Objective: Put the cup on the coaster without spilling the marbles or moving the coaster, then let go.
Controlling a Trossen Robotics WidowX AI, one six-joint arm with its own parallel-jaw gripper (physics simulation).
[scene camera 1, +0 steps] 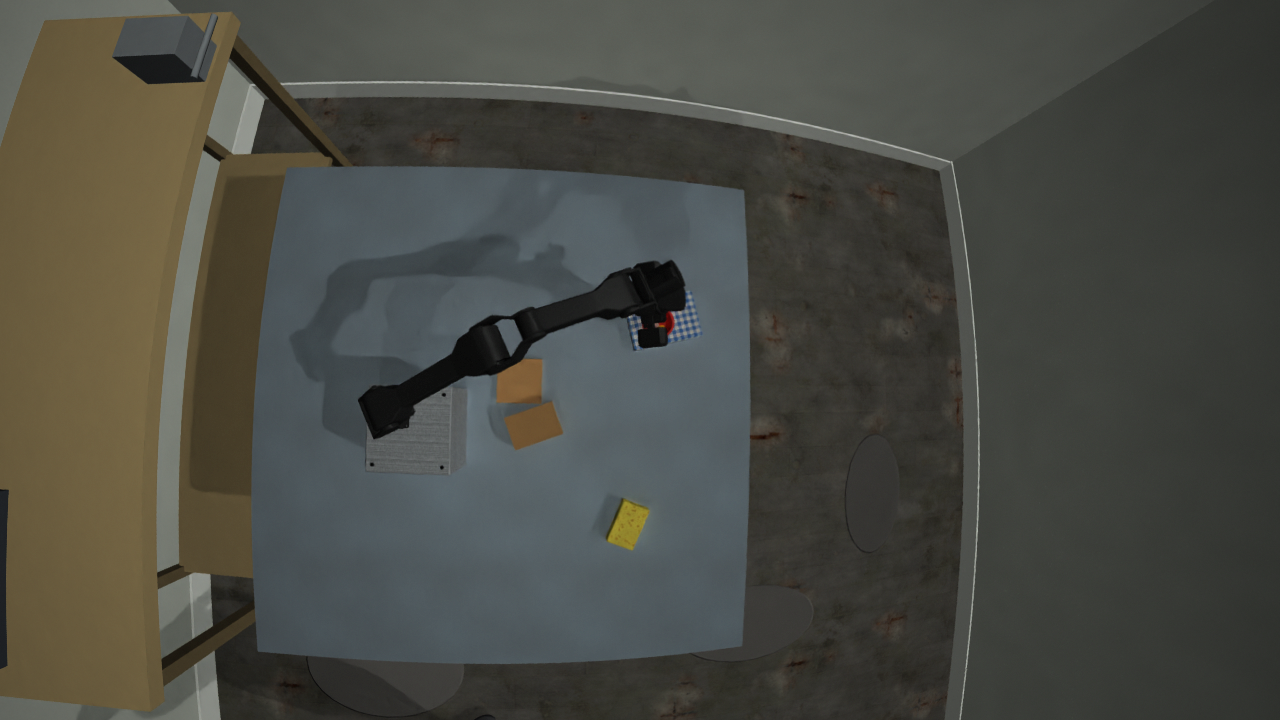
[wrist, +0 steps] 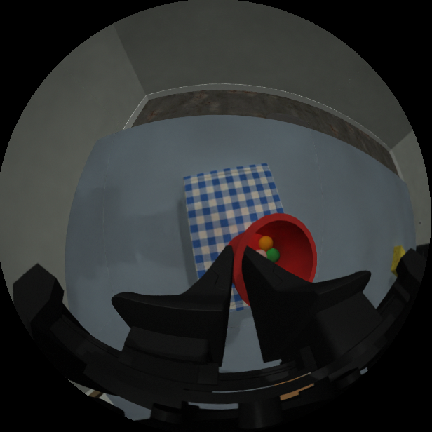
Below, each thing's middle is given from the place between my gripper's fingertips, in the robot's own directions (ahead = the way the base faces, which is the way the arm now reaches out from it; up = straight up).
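Scene:
Red cup (wrist: 291, 238): 1 cm behind my hand, 2 cm below it, 3 cm to the right of it. Brown block (scene camera 1: 540, 423), from my hand: 25 cm to the right, 32 cm behind, 6 cm below. Coaster (scene camera 1: 521, 383), also from my hand: 14 cm to the right, 35 cm behind, 8 cm below.

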